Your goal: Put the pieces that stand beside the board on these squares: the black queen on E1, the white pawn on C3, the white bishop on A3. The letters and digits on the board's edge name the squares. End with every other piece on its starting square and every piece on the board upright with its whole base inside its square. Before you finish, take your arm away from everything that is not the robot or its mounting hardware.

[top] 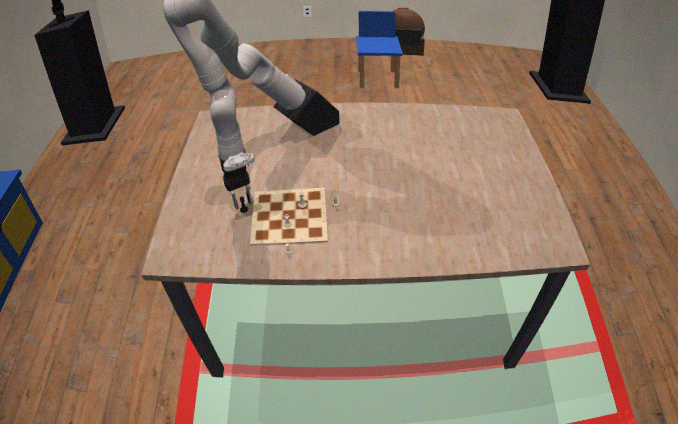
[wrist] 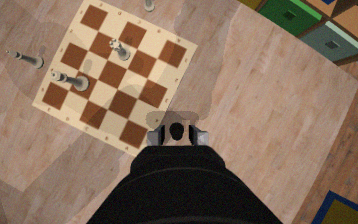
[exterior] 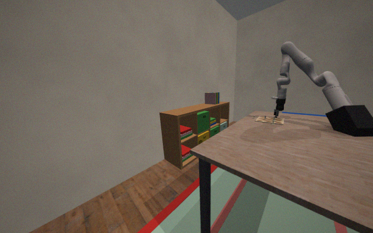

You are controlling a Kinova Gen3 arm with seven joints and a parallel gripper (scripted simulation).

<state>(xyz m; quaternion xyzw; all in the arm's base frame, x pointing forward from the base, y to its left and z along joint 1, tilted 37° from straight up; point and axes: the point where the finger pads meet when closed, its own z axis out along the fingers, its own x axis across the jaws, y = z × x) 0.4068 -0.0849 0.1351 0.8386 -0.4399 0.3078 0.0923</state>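
Right now my hand is 1 cm above the black queen. Round my hand: white pawn (17 cm ahead, 15 cm to the left, 3 cm below); chessboard (3 cm ahead, 14 cm to the left, 4 cm below).
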